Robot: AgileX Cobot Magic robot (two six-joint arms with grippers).
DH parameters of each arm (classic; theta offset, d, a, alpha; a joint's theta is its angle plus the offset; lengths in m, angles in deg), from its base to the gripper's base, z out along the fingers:
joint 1: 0 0.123 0 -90
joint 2: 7.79 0 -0.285 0
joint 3: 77.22 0 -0.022 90
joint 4: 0 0.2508 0 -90
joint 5: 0 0 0.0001 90
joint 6: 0 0.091 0 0
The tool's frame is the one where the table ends.
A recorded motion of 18 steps. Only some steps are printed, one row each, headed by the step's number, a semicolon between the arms.
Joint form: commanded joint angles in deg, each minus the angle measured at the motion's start. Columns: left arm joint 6, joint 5, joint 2, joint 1, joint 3, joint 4; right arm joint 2, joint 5, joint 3, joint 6, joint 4, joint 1.
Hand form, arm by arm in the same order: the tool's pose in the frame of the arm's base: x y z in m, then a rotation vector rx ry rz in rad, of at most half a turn. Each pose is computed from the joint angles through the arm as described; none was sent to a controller.
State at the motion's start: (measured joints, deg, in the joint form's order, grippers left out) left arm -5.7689 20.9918 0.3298 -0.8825 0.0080 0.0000; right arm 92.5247 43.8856 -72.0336 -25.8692 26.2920 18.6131
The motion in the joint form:
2: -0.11 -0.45 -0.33 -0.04 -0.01 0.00; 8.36 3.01 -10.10 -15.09 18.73 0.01
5: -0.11 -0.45 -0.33 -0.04 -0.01 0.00; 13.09 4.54 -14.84 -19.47 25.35 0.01
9: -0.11 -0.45 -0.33 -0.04 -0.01 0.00; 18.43 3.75 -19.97 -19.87 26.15 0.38
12: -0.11 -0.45 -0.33 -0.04 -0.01 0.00; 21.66 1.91 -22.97 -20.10 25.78 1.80
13: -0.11 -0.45 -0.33 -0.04 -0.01 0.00; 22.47 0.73 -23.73 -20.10 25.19 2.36
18: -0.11 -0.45 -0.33 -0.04 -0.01 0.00; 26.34 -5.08 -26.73 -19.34 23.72 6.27
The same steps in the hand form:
2: 0.0532 -0.0009 0.1809 -0.0797 1.8413 -0.0831; 0.3538 0.1689 0.2943 -0.7607 2.3052 0.7585
5: 0.0532 -0.0009 0.1809 -0.0797 1.8413 -0.0831; 0.3720 0.1818 0.2909 -0.7732 2.2520 0.8637
9: 0.0532 -0.0009 0.1809 -0.0797 1.8413 -0.0831; 0.3942 0.1921 0.2791 -0.7667 2.2415 0.8690
12: 0.0532 -0.0009 0.1809 -0.0797 1.8413 -0.0831; 0.4048 0.2056 0.2702 -0.7810 2.2262 0.8504
13: 0.0532 -0.0009 0.1809 -0.0797 1.8413 -0.0831; 0.4076 0.2099 0.2677 -0.7853 2.2180 0.8304
18: 0.0532 -0.0009 0.1809 -0.0797 1.8413 -0.0831; 0.4142 0.2403 0.2536 -0.7958 2.1831 0.7783

